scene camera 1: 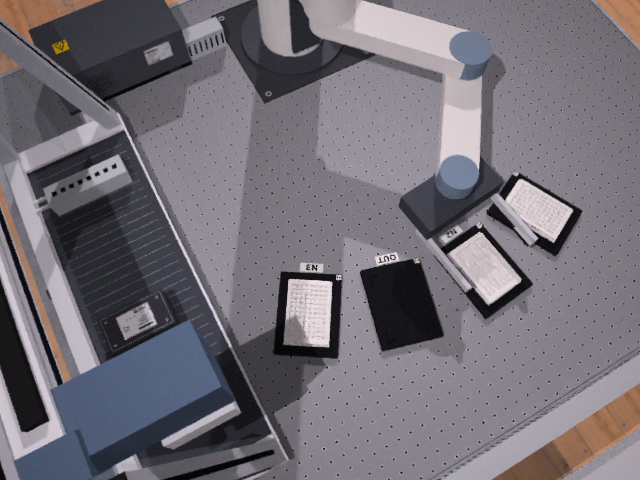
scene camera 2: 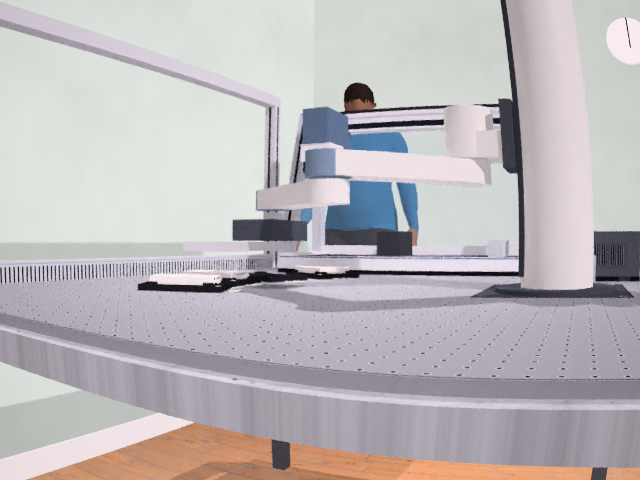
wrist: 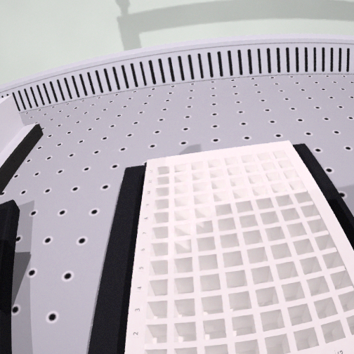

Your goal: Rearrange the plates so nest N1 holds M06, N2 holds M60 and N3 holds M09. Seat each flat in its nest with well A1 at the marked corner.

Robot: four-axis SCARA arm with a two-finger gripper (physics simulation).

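Frame: origin at the arm's base, x ahead, y left, z up, level; metres.
Seen in the pictures: gripper, fingertip midpoint: (scene camera 1: 502,265) (scene camera 2: 204,246); arm's base at its link origin: (scene camera 1: 292,38).
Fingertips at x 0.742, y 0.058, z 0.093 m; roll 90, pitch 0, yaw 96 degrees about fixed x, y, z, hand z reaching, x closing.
Observation:
Offsets run from my fingertips to a thing's middle. "spot": to the spot under its first point.
White plate M60 @(0.076 m back, 0.164 m left, 0.061 m down) (scene camera 1: 540,209) (scene camera 2: 183,279) lies in nest N1 @(spot: 0.007 m ahead, 0.140 m left, 0.068 m down) (scene camera 1: 550,248) at the right. White plate M06 @(0.024 m back, 0.005 m right, 0.061 m down) (scene camera 1: 483,266) (wrist: 225,240) lies flat in nest N2 @(spot: 0.052 m ahead, 0.051 m right, 0.068 m down) (scene camera 1: 486,311) (wrist: 115,260), well A1 towards the marked corner. A third white plate @(0.110 m back, 0.352 m right, 0.061 m down) (scene camera 1: 308,312) lies in nest N3 @(spot: 0.045 m back, 0.390 m right, 0.068 m down) (scene camera 1: 307,352); its code is not legible. My gripper (scene camera 1: 499,266) (scene camera 2: 217,246) is open and empty, held a little above the plates. Its long fingers flank the N2 plate: one over that nest's left side, the other over the near side of N1. Part of one finger shows in the wrist view.
The black OUT nest @(0.043 m back, 0.186 m right, 0.072 m down) (scene camera 1: 403,304) holds no plate and stands between N2 and N3. A framed gantry with a blue block @(spot: 0.003 m back, 0.597 m right, 0.408 m up) (scene camera 1: 139,387) stands at the left. A dark box @(spot: 0.805 m back, 0.455 m right, 0.035 m up) (scene camera 1: 113,46) stands beside the arm's base. A person stands behind the table in scene camera 2.

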